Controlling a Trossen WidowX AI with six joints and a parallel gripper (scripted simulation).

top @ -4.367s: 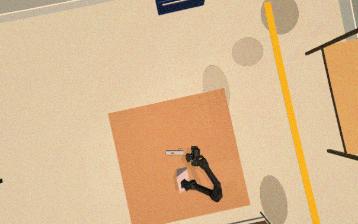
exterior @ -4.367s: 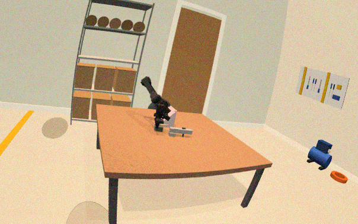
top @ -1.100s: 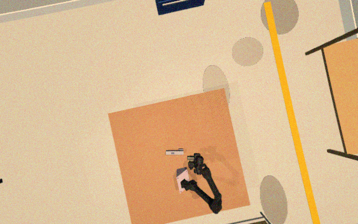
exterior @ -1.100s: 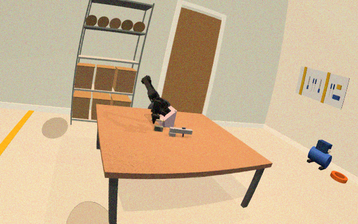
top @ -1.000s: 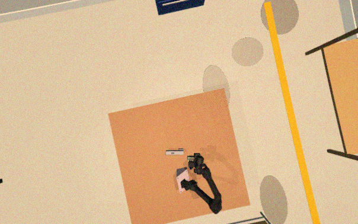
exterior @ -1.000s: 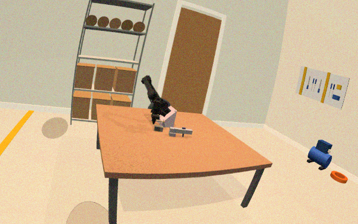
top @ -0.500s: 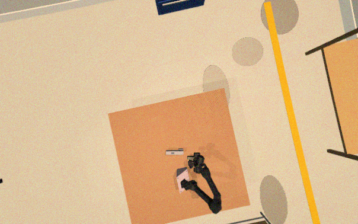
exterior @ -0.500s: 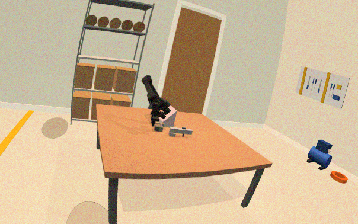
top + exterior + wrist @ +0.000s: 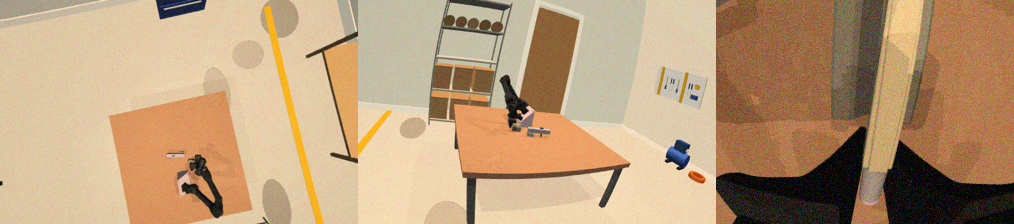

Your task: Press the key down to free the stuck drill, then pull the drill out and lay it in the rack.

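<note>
Right now my gripper tip is 1 cm short of the drill, 4 cm to the right of it and 3 cm below it. From my gripper tip the other things lie so: dark key knob: 12 cm ahead, 23 cm to the left, 3 cm above; dark grey rack: 1 cm ahead, 5 cm to the left; block: 12 cm ahead, 20 cm to the left, 3 cm above.
</note>
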